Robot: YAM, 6 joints.
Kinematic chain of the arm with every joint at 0, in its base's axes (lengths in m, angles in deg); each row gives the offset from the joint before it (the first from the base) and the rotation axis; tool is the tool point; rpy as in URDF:
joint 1: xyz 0 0 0.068 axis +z
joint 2: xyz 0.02 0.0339 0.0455 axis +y
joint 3: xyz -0.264 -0.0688 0 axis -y
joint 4: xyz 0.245 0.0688 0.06 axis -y
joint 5: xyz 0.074 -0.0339 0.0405 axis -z
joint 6: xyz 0.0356 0 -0.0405 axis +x
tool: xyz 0 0 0 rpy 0 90 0
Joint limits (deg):
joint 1: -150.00..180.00
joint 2: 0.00..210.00
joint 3: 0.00..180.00
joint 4: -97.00..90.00
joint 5: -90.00..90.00
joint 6: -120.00..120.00
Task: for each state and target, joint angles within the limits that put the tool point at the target. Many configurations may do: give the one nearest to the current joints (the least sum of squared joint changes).
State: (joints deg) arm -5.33 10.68 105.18 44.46 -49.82 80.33
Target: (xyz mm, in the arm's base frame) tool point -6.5 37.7 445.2
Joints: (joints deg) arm -21.71 15.75 47.59 32.92 -66.40 80.33
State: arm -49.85 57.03 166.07 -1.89 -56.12 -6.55
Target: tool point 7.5 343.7 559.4
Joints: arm -85.71 36.31 149.04 -23.13 -68.91 -6.55
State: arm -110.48 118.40 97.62 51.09 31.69 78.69
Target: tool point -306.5 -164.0 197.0
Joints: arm -148.02 97.60 43.40 45.90 40.67 78.69
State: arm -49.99 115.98 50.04 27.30 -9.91 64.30
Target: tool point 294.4 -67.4 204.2
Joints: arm -14.71 82.75 36.66 26.52 -15.57 64.30
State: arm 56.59 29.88 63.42 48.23 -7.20 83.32
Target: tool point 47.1 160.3 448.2
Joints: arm 71.44 48.11 48.81 42.89 -10.30 83.32
